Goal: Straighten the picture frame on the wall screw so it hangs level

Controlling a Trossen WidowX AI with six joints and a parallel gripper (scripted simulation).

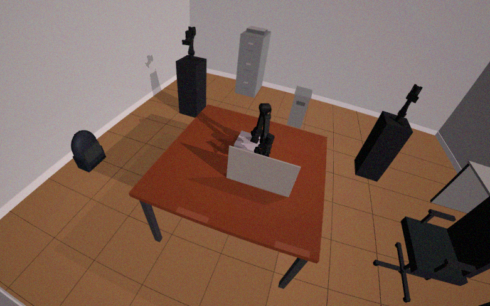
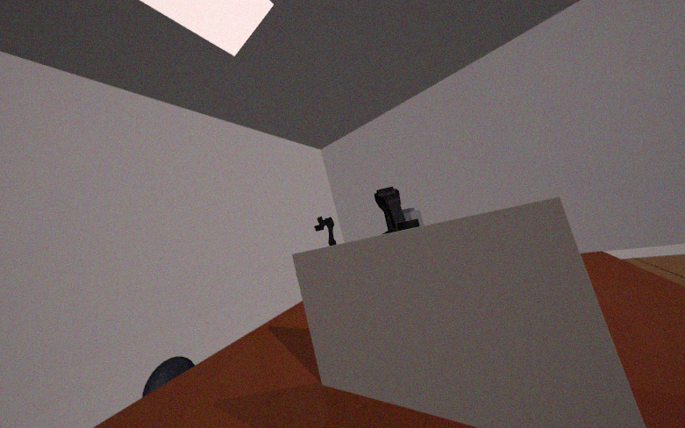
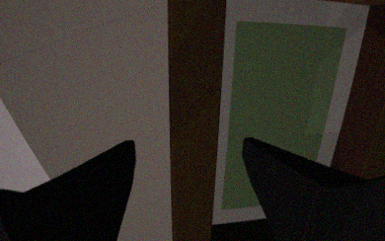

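The brown picture frame lies 1 cm ahead of my gripper tip, 1 cm to the left of it and 5 cm below it. The rest, counted from my gripper tip: grey wall panel 2 cm ahead, 1 cm to the left, 6 cm below.
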